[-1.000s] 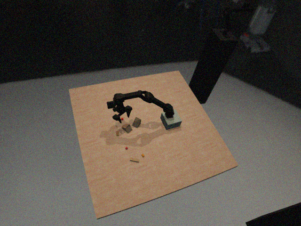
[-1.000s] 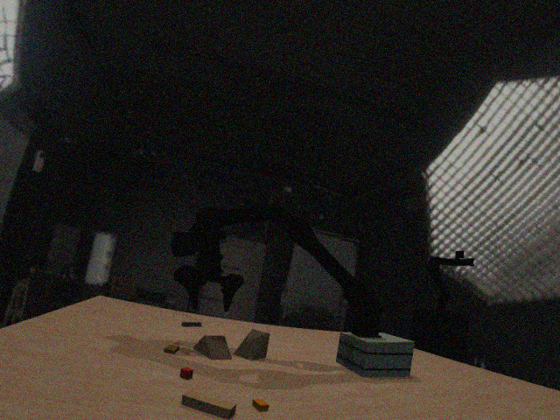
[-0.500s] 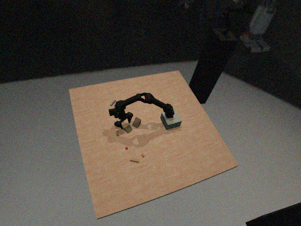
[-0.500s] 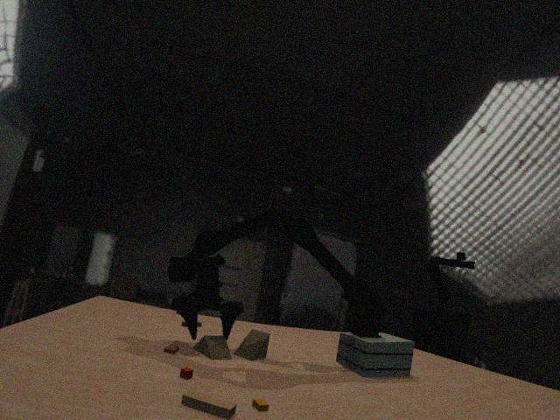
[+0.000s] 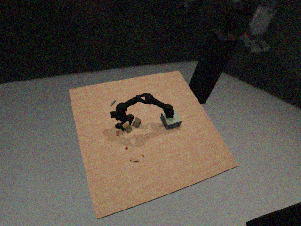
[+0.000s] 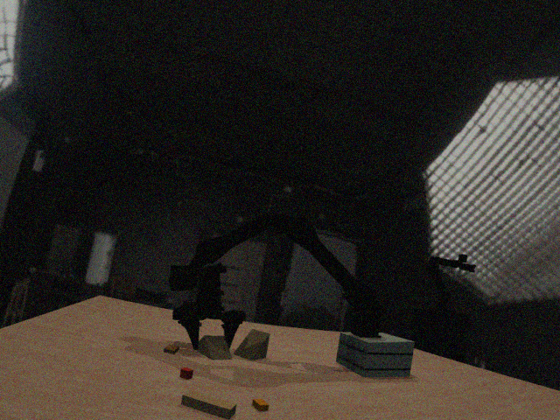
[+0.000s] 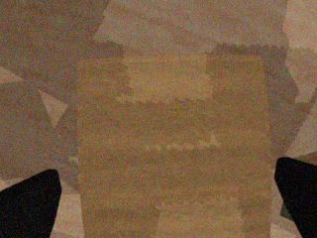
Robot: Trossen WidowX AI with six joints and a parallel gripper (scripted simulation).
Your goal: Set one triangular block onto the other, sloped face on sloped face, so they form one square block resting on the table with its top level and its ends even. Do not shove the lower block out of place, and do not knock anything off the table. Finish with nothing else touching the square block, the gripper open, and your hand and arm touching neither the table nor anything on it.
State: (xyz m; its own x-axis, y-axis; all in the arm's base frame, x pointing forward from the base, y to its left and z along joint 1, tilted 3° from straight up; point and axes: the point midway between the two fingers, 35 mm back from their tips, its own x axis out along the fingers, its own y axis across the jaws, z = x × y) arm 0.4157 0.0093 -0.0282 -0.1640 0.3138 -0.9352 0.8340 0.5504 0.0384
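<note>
The tan triangular block lies 1 cm above my gripper tip. Also, from my gripper tip: grey bar: 32 cm to the right, 8 cm ahead; then red cube: 20 cm to the left, 4 cm ahead; then orange cube: 29 cm to the left, 8 cm behind, 1 cm below.
</note>
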